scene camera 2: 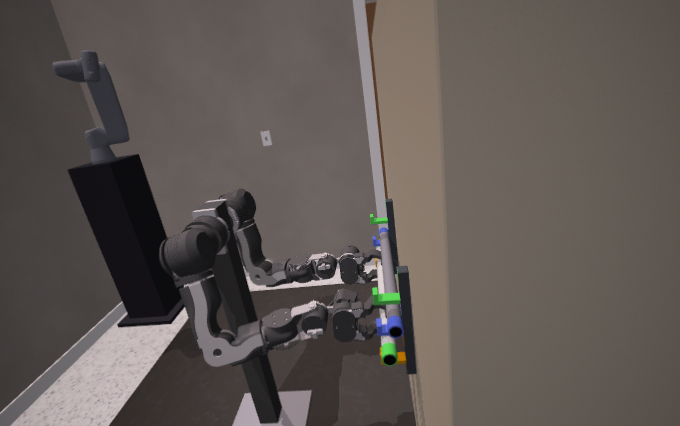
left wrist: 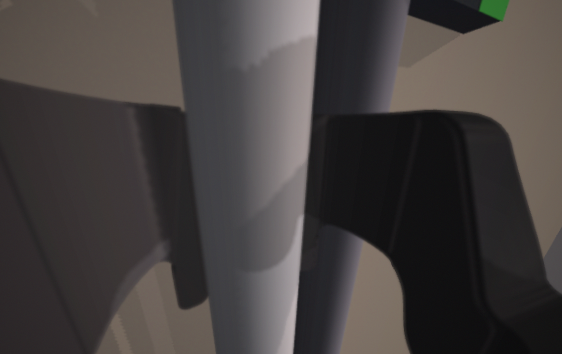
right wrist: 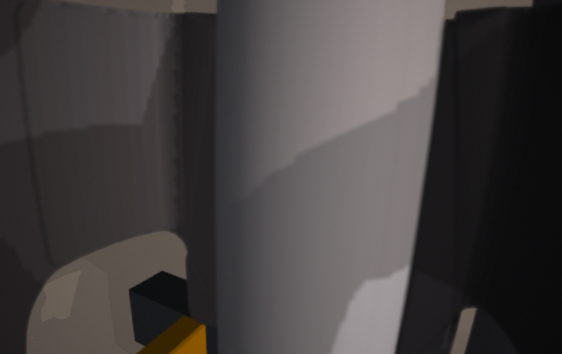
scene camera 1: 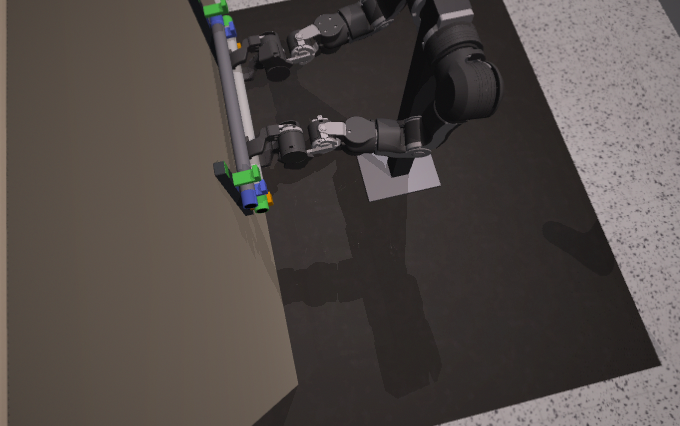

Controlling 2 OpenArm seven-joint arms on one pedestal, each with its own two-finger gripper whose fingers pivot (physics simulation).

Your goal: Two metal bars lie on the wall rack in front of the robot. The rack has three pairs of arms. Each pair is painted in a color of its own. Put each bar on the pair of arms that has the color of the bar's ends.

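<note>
The light bar with green ends [scene camera 1: 243, 100] [scene camera 2: 389, 352] [left wrist: 250, 60] [right wrist: 325, 75] is level, in front of the lower rack; its near end overlaps an orange arm [scene camera 1: 269, 199] [scene camera 2: 401, 357] [right wrist: 175, 340] in scene camera 2. Contact there is unclear. My left gripper [scene camera 1: 254, 151] [scene camera 2: 377, 265] [left wrist: 250, 200] and right gripper [scene camera 1: 240, 65] [scene camera 2: 373, 317] [right wrist: 320, 175] are shut on it. The grey bar with blue ends [scene camera 1: 229, 90] [scene camera 2: 388, 265] [left wrist: 362, 50] lies at the blue arms [scene camera 1: 259, 187] [scene camera 2: 381, 327], behind the held bar. The top green arms [scene camera 1: 245, 176] [scene camera 2: 386, 298] hold no bar.
The rack's dark uprights [scene camera 1: 219, 168] [scene camera 2: 407, 321] stand against the beige wall [scene camera 1: 125, 200] [scene camera 2: 552, 200]. The green arms jut out above the grey bar. The pedestal's base plate [scene camera 1: 376, 185] [scene camera 2: 296, 406] is on the dark floor mat. Another arm stands on a black column [scene camera 2: 115, 225].
</note>
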